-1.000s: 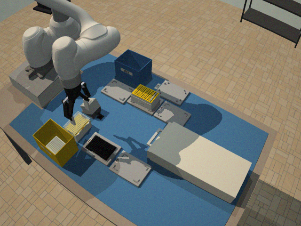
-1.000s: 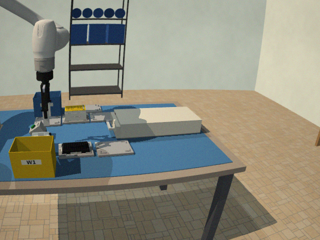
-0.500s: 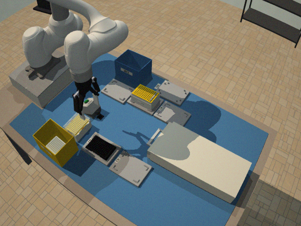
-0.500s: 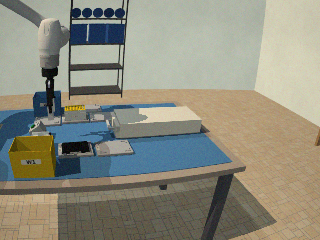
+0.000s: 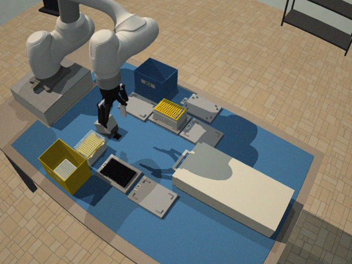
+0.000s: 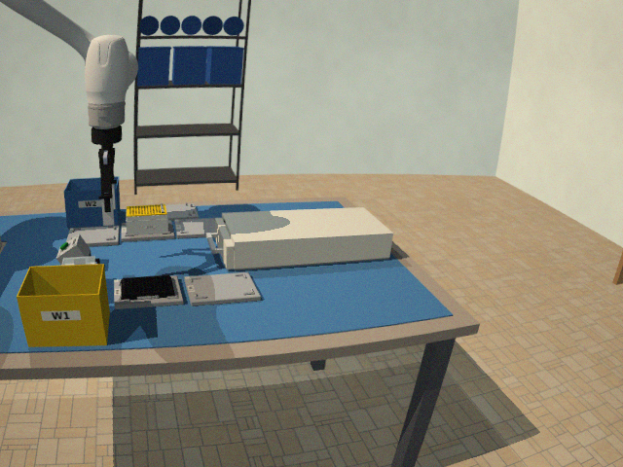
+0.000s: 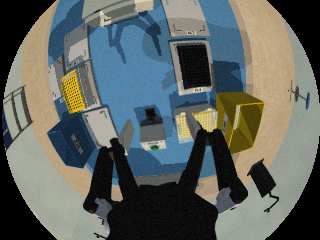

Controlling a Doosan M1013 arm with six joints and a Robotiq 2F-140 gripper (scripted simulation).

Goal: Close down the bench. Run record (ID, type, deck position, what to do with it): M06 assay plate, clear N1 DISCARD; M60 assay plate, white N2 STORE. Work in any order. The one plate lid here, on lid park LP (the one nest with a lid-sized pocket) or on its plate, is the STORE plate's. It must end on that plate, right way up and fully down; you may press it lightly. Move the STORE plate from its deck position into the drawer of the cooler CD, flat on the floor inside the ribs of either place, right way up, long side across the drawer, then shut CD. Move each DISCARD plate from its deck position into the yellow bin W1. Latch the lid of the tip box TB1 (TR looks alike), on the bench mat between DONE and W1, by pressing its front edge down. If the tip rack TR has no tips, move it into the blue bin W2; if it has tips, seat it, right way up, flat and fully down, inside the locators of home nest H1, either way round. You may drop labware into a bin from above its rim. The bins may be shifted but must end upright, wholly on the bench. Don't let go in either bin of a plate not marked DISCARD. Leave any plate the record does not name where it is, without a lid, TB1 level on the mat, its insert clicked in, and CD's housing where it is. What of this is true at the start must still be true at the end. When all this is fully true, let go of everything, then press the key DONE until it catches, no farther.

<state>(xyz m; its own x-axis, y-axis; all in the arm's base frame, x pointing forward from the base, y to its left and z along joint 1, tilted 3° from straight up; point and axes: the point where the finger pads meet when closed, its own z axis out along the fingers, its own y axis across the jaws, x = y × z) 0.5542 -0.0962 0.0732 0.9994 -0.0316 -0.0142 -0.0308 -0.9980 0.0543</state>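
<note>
The tip rack TR is 10 cm ahead of my hand, 24 cm to the left of it and 12 cm below it. The rest, counted from my hand: yellow bin W1: 11 cm behind, 25 cm to the right, 14 cm below; done key box: 11 cm behind, 4 cm to the left, 12 cm below; black plate: 8 cm ahead, 12 cm to the right, 16 cm below.
</note>
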